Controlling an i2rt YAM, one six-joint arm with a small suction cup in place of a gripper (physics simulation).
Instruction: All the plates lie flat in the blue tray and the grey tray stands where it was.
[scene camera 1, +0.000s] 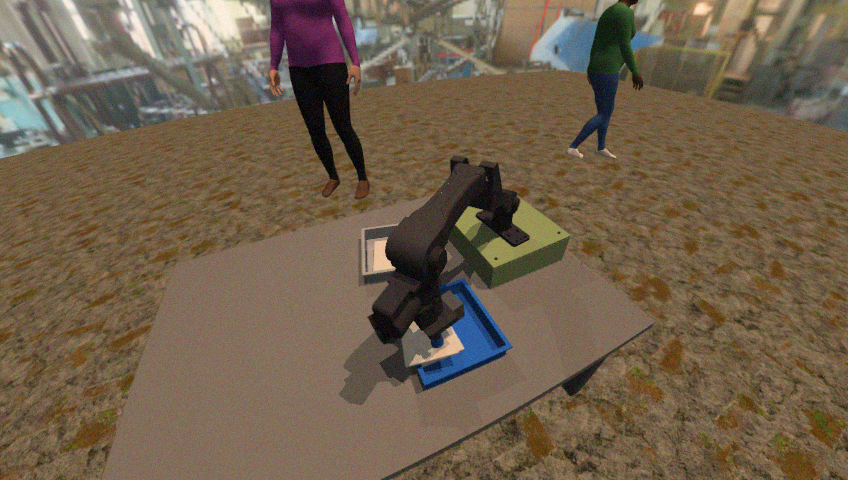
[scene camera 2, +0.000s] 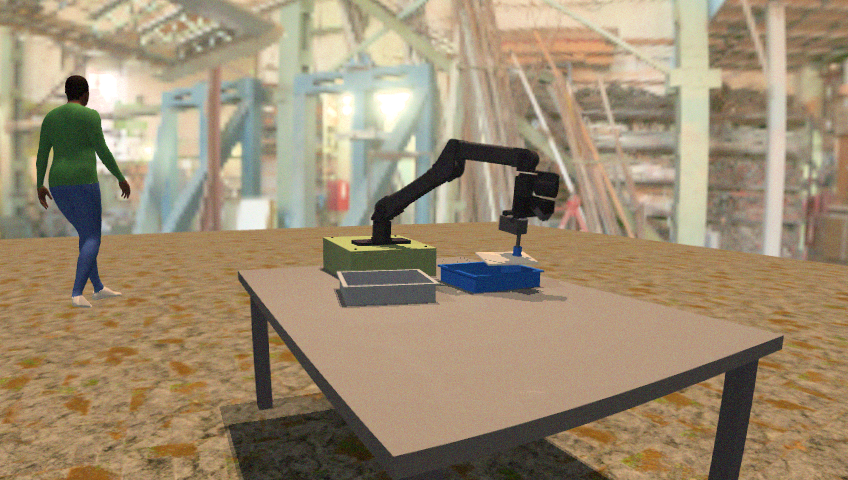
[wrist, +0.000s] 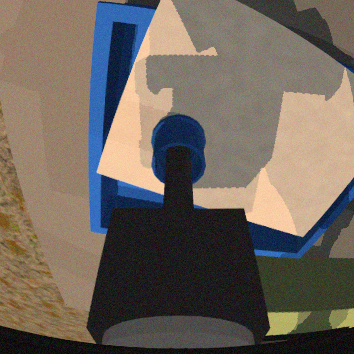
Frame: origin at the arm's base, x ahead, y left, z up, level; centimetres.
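Seen in the pictures: end effector, tool point: (scene camera 1: 438, 344) (scene camera 2: 516, 258) (wrist: 177, 130); arm's base, origin of the base link: (scene camera 1: 501, 226) (scene camera 2: 381, 243) (wrist: 296, 338).
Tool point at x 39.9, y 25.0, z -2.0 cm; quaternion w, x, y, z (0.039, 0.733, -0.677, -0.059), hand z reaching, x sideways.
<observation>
Pixels of each thing's top centre, then the offset from my tool point to it. Level surfaces: height alone.
- blue tray, middle of its top: (wrist: 240, 175) (scene camera 1: 447, 323) (scene camera 2: 489, 267) dx -6.0, dy -5.5, dz -3.2 cm
- grey tray, middle of its top: (scene camera 2: 384, 277) (scene camera 1: 394, 244) dx -7.5, dy -41.1, dz -3.2 cm
- pale plate, middle of its top: (scene camera 1: 391, 254) dx -5.8, dy -41.2, dz -6.7 cm
- table, its level: dz -8.2 cm
My suction cup (scene camera 1: 437, 342) (scene camera 2: 517, 252) (wrist: 178, 150) is blue and is on a thin, pale square plate (scene camera 1: 453, 346) (scene camera 2: 490, 257) (wrist: 310, 150). It holds this plate a little above the rim of the blue tray (scene camera 1: 484, 342) (scene camera 2: 490, 284) (wrist: 95, 125). In scene camera 1 the plate is over the tray's left part and juts past the left rim. It hides the tray floor beneath it. The grey tray (scene camera 1: 363, 255) (scene camera 2: 389, 295) stands on the table, with a pale plate (scene camera 1: 379, 252) inside, partly hidden by the arm. The grey tray's inside bottom is hidden in scene camera 2.
The green base block (scene camera 1: 529, 267) (scene camera 2: 380, 258) (wrist: 305, 285) carries the arm and stands near both trays. The table (scene camera 1: 238, 356) (scene camera 2: 505, 356) bears the trays and the block. Two people stand on the floor beyond the table.
</observation>
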